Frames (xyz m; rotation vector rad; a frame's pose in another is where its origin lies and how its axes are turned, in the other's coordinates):
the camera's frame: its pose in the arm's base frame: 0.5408 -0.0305 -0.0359 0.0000 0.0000 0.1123
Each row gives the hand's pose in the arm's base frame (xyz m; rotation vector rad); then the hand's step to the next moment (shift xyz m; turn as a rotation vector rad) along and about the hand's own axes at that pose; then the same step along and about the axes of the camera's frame.
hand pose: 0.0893 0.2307 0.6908 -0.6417 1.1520 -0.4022
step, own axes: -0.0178 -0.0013 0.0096 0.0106 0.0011 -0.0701
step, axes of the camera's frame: 0.0038 0.0119 0.0160 -0.0636 -0.0167 -0.0265
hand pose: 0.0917 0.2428 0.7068 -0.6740 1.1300 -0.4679
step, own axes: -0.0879 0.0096 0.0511 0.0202 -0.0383 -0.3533
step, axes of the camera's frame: 0.0240 0.0749 0.0652 -0.3341 -0.0925 -0.0807
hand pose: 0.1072 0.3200 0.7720 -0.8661 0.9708 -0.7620
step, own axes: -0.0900 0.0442 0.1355 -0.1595 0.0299 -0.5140
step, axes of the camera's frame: 0.1117 0.1212 0.0355 -0.5202 0.0700 -0.1226
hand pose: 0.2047 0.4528 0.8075 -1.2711 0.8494 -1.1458
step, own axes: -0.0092 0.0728 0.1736 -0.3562 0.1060 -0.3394
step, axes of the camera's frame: 0.1798 0.0310 -0.0472 -0.3666 0.2851 -0.1940
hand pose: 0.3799 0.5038 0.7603 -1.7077 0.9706 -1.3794
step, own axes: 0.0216 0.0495 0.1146 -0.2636 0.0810 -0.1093
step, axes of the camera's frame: 0.1059 -0.0450 -0.0531 -0.1318 0.2050 -0.1690
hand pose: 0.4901 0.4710 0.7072 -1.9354 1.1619 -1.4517
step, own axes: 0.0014 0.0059 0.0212 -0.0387 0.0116 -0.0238
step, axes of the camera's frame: 0.0169 -0.0090 -0.0110 -0.0263 0.0320 -0.0219
